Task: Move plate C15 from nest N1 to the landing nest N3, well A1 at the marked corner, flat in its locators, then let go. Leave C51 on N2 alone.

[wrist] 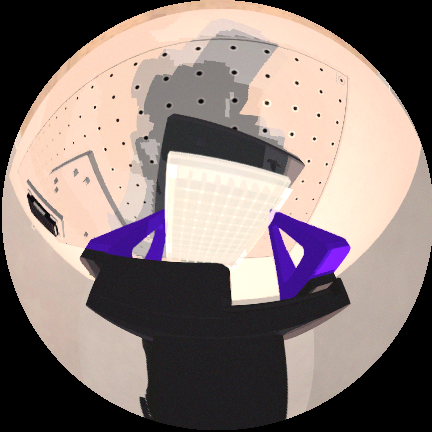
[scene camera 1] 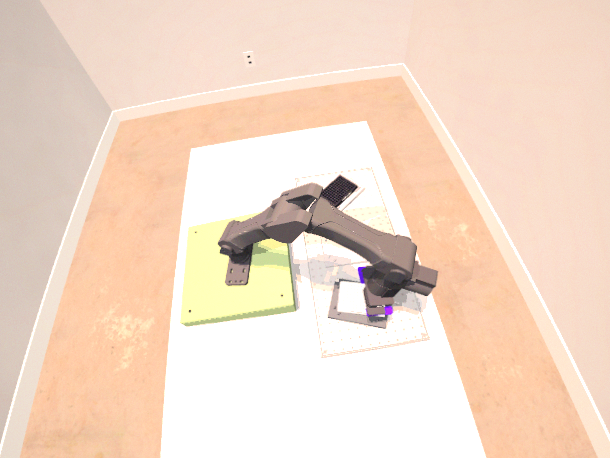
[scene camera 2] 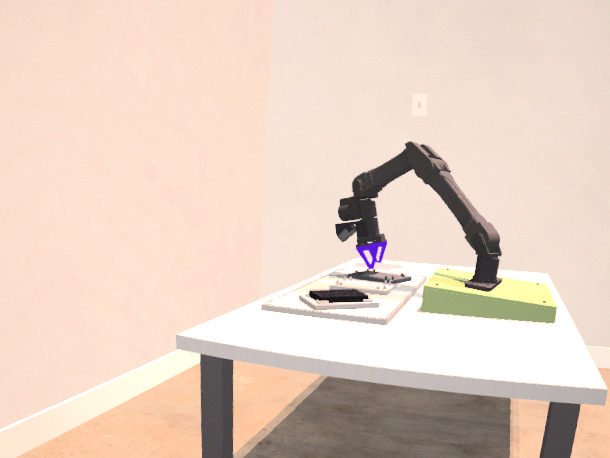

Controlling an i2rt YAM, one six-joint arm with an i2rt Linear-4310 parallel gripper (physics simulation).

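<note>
A pale, gridded plate, which I take to be C15, is between the purple fingers of my gripper. The gripper is shut on it from two sides. In the wrist view the plate looks raised slightly above its dark nest. A pale nest with small pins shows without a plate; the arm hides much of it in scene view 1. A black plate sits on another pale nest. Labels and the marked corner are not readable.
The nests stand on a perforated pale board. The arm's base is on a yellow-green block beside that board. The pale pinned nest lies between the dark nest and the black plate's nest. The white table bears everything.
</note>
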